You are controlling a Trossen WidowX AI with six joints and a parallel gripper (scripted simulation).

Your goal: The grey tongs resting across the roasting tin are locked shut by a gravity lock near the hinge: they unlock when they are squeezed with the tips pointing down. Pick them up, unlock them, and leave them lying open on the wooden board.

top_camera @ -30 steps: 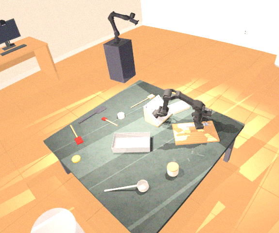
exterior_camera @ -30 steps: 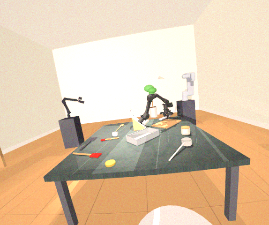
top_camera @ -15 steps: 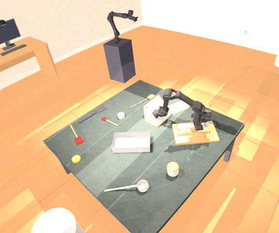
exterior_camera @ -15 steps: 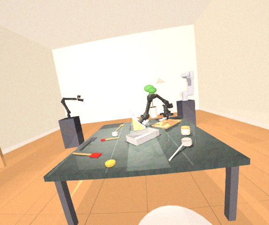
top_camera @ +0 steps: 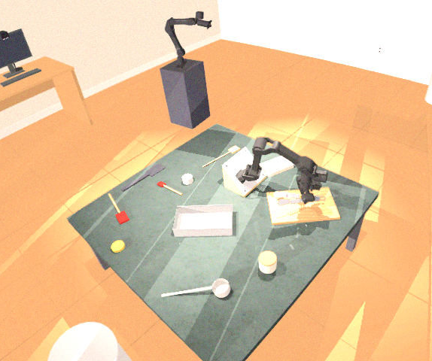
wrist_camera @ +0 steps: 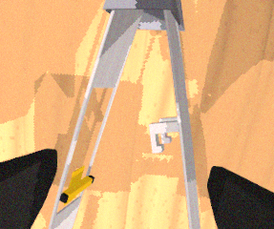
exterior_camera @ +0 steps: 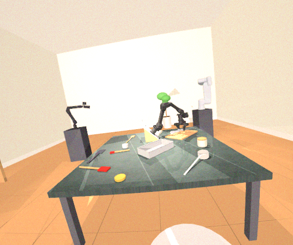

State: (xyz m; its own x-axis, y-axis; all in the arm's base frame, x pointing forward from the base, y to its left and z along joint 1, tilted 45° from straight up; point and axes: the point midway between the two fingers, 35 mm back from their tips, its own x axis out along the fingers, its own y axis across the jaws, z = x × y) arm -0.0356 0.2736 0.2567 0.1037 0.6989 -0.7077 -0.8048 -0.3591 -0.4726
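Now: the wooden board 40 mm below my gripper tip, 10 mm to the right of it and 10 mm ahead of it. The rest, counted from my gripper tip: roasting tin: 390 mm to the right, 390 mm ahead, 20 mm below; cleaver: 980 mm to the right, 250 mm ahead, 40 mm below; yellow disc: 750 mm ahead, 690 mm to the right, 40 mm below.
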